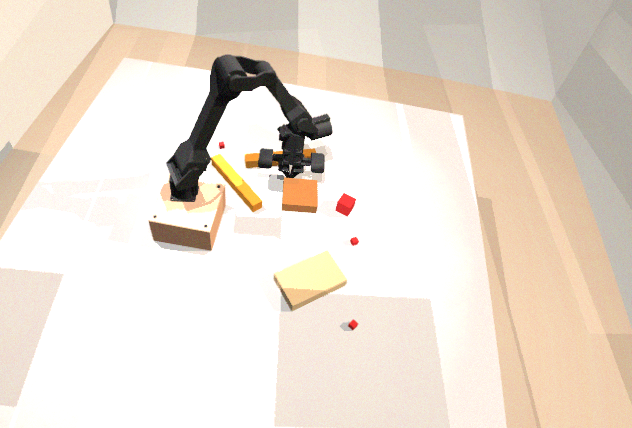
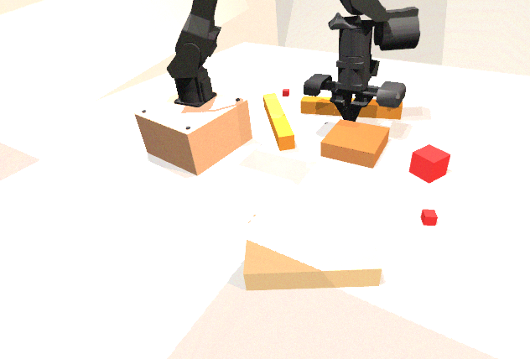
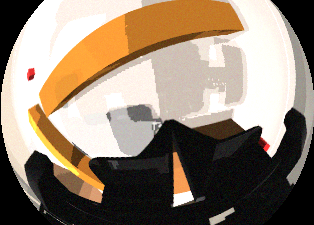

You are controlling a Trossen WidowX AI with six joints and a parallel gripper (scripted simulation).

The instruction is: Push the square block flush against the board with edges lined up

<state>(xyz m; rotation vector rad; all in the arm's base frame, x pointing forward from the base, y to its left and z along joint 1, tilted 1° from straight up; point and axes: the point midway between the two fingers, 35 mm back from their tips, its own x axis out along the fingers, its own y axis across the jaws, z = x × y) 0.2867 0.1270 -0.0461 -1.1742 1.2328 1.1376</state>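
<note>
Right now my gripper tip is 160 mm short of the red cube, 100 mm to the left of it and 10 mm below it. Round my gripper tip: square block (70 mm to the right, 30 mm ahead, 10 mm above); pale yellow slab (340 mm to the right, 40 mm ahead, 10 mm above).
</note>
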